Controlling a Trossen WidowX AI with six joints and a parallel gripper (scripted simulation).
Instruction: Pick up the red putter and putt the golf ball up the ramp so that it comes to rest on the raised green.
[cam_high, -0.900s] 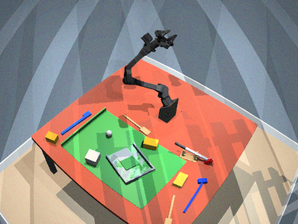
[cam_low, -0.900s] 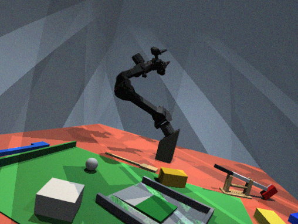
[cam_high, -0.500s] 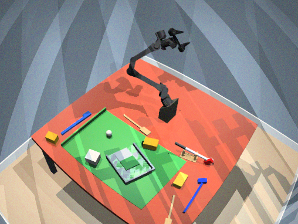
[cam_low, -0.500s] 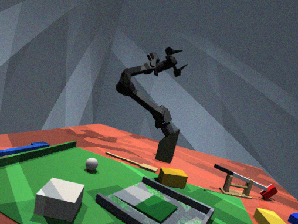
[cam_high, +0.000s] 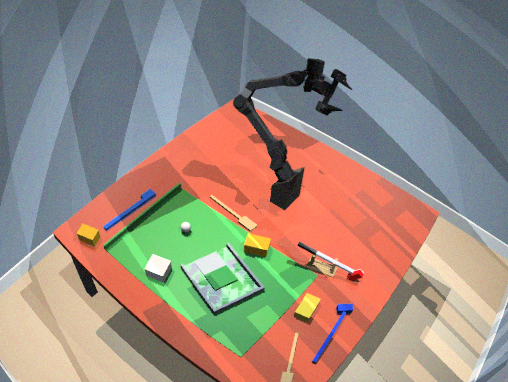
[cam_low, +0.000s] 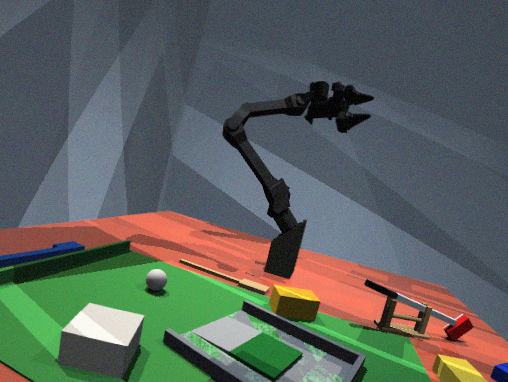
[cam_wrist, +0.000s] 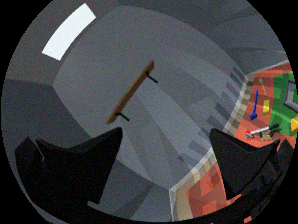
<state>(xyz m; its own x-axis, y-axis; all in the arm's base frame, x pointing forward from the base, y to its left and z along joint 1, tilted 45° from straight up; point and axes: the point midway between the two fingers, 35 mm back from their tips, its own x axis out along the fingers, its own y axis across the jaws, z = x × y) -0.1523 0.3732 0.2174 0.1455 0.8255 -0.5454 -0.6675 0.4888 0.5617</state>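
The wooden stand lies 26 cm ahead of my gripper tip, 20 cm to the left of it and 54 cm below it. Round my gripper tip: red putter (25 cm ahead, 23 cm to the left, 51 cm below); white block (74 cm ahead, 21 cm to the right, 55 cm below); white golf ball (52 cm ahead, 30 cm to the right, 55 cm below).
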